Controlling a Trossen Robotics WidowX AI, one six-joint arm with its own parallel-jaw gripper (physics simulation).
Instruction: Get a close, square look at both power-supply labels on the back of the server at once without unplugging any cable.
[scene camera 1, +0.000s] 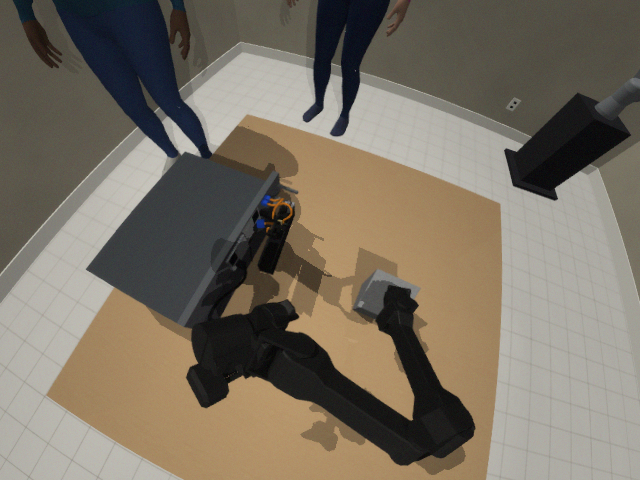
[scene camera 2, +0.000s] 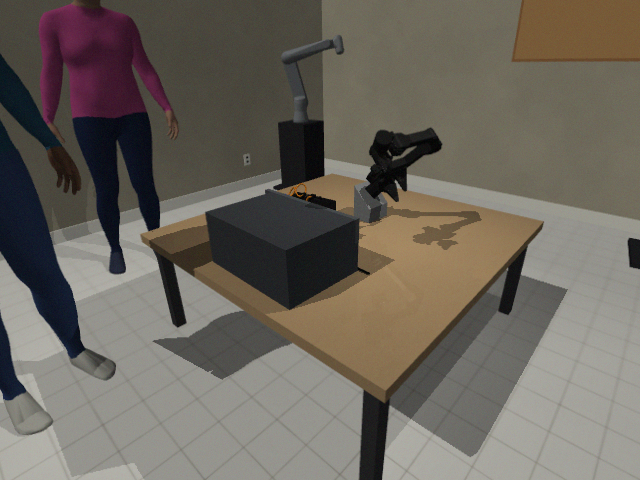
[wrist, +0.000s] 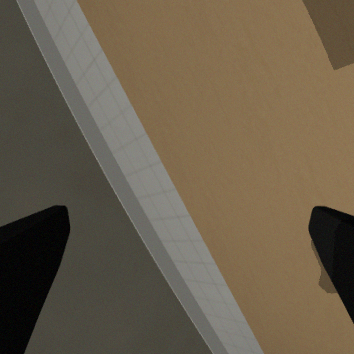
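Where they show: gripper, fingertip midpoint: (scene camera 1: 233, 386) (scene camera 2: 401, 196) (wrist: 192, 219); arm's base, link origin: (scene camera 1: 397, 297) (scene camera 2: 372, 190).
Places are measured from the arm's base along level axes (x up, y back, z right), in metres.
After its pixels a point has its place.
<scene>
The dark grey server (scene camera 1: 170, 232) @(x 0.078, y -0.639, z -0.013 m) (scene camera 2: 279, 222) @(x 0.078, y -0.673, z -0.023 m) lies on the table, its back towards the arm. Orange cables (scene camera 1: 284, 206) @(x 0.046, y -0.379, z 0.168 m) (scene camera 2: 298, 189) @(x 0.087, y -0.381, z 0.146 m) and blue plugs (scene camera 1: 260, 223) @(x 0.018, y -0.436, z 0.108 m) show at its back, beside a long black bar (scene camera 1: 272, 254) @(x 0.012, y -0.371, z 0.027 m) (scene camera 2: 324, 202) @(x 0.058, y -0.389, z 0.001 m). Black cables also run along the back, partly shadowed. Neither power-supply label can be made out in any view. My gripper (scene camera 2: 398, 195) @(x 0.122, y -0.339, z -0.293 m) (wrist: 192, 219) @(x 0.122, y -0.339, z -0.293 m) is open and empty, raised above the table and pointing down, off the server's back. In scene camera 1 its fingers are hard to separate from the black wrist. The wrist view does not show the server.
The arm stands on a grey block (scene camera 1: 373, 283) @(x 0.006, y -0.076, z 0.020 m) (scene camera 2: 362, 204) @(x -0.042, y -0.089, z 0.002 m) on the wooden table (scene camera 1: 439, 222) @(x -0.122, y 0.199, z 0.385 m) (scene camera 2: 439, 289) @(x -0.122, y -0.453, z -0.499 m) (wrist: 240, 125) @(x -0.122, y -0.350, z -0.428 m). The wrist view crosses the table's edge to floor and wall. Two people stand beyond the table. A black pedestal (scene camera 1: 563, 142) (scene camera 2: 301, 149) carries another arm.
</scene>
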